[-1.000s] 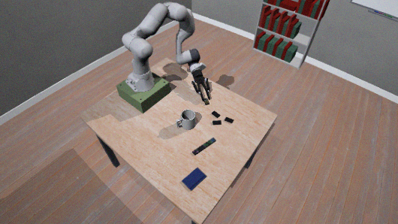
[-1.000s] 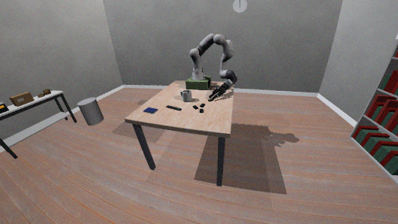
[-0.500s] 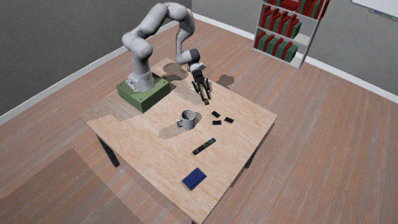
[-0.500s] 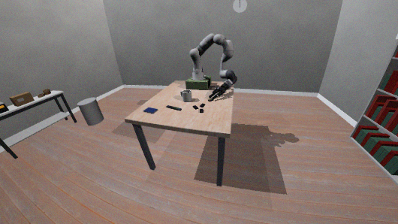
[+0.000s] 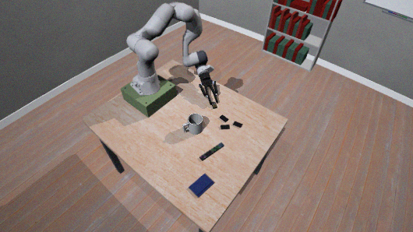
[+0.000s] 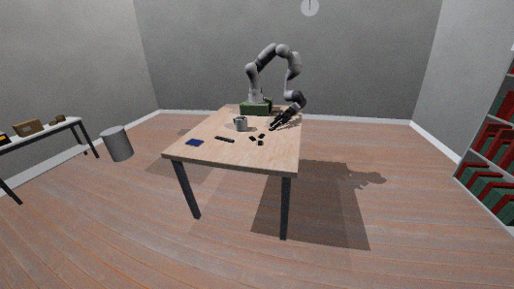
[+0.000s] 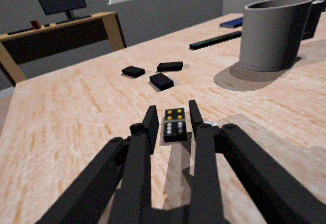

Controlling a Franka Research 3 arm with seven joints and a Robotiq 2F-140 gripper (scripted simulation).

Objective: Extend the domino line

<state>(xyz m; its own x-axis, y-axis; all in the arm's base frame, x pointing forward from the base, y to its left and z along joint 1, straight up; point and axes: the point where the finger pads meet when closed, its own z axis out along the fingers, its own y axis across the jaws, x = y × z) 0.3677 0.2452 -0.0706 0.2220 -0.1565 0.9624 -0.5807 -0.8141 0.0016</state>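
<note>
The black domino is 150 mm ahead of my hand, 80 mm to the right of it and 30 mm below it. From my hand the other things lie so: blue book (320 mm ahead, 550 mm to the right, 30 mm below); then grey mug (50 mm ahead, 270 mm to the right, 10 mm above).
</note>
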